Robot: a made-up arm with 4 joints. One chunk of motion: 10 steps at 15 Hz.
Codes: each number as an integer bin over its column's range. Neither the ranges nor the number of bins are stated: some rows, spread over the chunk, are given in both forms.
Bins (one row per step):
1: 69 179 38 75
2: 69 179 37 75
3: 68 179 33 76
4: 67 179 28 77
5: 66 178 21 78
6: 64 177 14 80
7: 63 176 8 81
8: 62 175 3 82
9: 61 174 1 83
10: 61 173 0 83
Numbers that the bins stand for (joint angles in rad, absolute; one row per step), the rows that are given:
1: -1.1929 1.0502 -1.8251 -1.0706
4: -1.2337 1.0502 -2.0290 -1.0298
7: -1.3153 0.9890 -2.4369 -0.9482
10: -1.3561 0.9278 -2.6000 -0.9075
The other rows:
2: -1.1929 1.0502 -1.8455 -1.0706
3: -1.2133 1.0502 -1.9271 -1.0502
5: -1.2541 1.0298 -2.1718 -1.0094
6: -1.2949 1.0094 -2.3145 -0.9686
8: -1.3357 0.9686 -2.5388 -0.9278
9: -1.3561 0.9482 -2.5796 -0.9075

